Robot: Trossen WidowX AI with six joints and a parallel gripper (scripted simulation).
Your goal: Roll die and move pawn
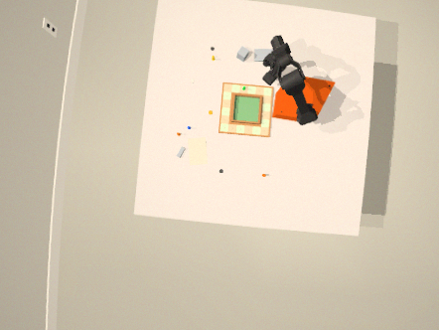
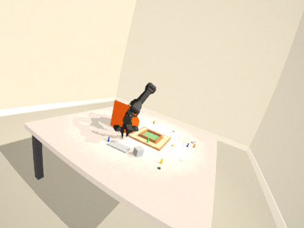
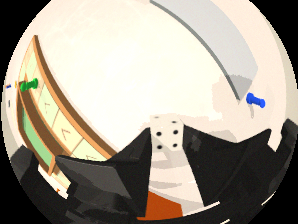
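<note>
My gripper tip is 160 mm short of the green pawn, 100 mm to the right of it and 20 mm below it. Also, from my gripper tip: green dice tray (210 mm to the left, 130 mm ahead); then white die (right at my gripper tip); then flat grey block (120 mm to the right, 40 mm ahead, 10 mm below).
</note>
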